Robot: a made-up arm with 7 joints.
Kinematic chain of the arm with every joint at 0, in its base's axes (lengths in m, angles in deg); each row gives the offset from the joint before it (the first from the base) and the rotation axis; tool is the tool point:
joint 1: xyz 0 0.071 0 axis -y
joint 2: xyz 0 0.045 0 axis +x
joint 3: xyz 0 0 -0.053 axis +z
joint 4: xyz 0 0 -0.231 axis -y
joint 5: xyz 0 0 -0.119 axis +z
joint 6: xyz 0 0 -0.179 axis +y
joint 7: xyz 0 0 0 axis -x
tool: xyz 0 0 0
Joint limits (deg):
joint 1: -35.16..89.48
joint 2: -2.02..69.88
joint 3: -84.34..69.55
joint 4: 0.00..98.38
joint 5: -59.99..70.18
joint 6: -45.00..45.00
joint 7: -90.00..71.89
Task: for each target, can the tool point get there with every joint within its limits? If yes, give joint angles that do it. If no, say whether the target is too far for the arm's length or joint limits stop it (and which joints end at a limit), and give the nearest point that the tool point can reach.
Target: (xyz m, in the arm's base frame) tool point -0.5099 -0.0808 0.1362
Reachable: no: joint limits stop it (at a limit: joint 1, joint 3, joint 4) | nearest point -0.1247 -0.1623 -0.2275 | short by 0.536 m
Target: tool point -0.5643 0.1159 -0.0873
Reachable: no: joint limits stop it (at a limit: joint 1, joint 3) | nearest point -0.2010 0.1159 -0.3362 | short by 0.440 m
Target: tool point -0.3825 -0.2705 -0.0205
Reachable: no: joint limits stop it (at a limit: joint 1, joint 2, joint 3) | nearest point -0.1170 -0.1880 -0.2169 | short by 0.340 m
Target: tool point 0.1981 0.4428 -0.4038
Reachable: yes | joints 5.92 30.78 22.62 34.40 28.14 -11.19 -58.15
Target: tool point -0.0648 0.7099 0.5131
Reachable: no: too far | nearest point 0.0209 0.5373 0.2420 | short by 0.333 m
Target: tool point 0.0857 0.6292 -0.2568
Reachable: yes | joints 8.87 63.15 -8.07 8.79 -4.28 -37.53 -29.72
